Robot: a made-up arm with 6 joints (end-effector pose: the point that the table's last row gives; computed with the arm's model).
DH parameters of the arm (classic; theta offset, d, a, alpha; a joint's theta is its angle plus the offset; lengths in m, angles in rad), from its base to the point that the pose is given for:
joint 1: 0 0.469 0 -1.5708
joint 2: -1.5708 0 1.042 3.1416
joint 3: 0 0 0 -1.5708
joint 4: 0 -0.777 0 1.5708
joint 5: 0 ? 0 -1.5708
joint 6: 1.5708 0 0 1.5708
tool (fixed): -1.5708 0 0 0
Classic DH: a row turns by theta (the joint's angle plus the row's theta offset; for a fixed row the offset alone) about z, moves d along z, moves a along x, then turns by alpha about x.
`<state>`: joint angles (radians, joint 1 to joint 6).
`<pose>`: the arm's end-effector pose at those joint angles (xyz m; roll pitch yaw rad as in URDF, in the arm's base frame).
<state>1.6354 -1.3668 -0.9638 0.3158 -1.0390 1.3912</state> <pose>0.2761 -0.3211 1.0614 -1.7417 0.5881 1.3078</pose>
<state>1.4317 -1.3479 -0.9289 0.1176 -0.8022 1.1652</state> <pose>0.2193 -0.3530 1.0442 -1.2808 0.3783 1.3408</pose>
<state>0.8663 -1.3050 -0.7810 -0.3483 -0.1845 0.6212</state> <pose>0.0061 -0.3817 1.0523 -0.3012 -0.3496 0.9330</pose>
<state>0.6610 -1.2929 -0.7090 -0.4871 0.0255 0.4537</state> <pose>-0.0793 -0.3617 1.0785 0.0415 -0.6064 0.6465</pose>
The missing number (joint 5, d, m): 0.268
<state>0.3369 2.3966 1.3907 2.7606 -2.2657 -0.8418</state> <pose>1.0565 0.6336 -0.8999 -1.7578 -1.1746 -0.4964</pose>
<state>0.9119 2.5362 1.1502 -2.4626 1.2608 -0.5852</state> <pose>0.1843 0.5786 -1.1825 0.7138 0.4512 -1.5028</pose>
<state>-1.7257 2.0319 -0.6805 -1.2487 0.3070 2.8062</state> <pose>-0.1025 -0.1063 -0.0868 1.7355 0.5048 1.7496</pose>
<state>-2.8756 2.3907 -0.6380 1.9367 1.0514 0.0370</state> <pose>0.0570 -0.0839 -0.6290 1.2464 -0.2555 -0.7273</pose>
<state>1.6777 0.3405 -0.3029 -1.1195 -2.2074 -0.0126</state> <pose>0.0282 0.8327 0.7921 2.3474 -0.0761 -2.2760</pose>
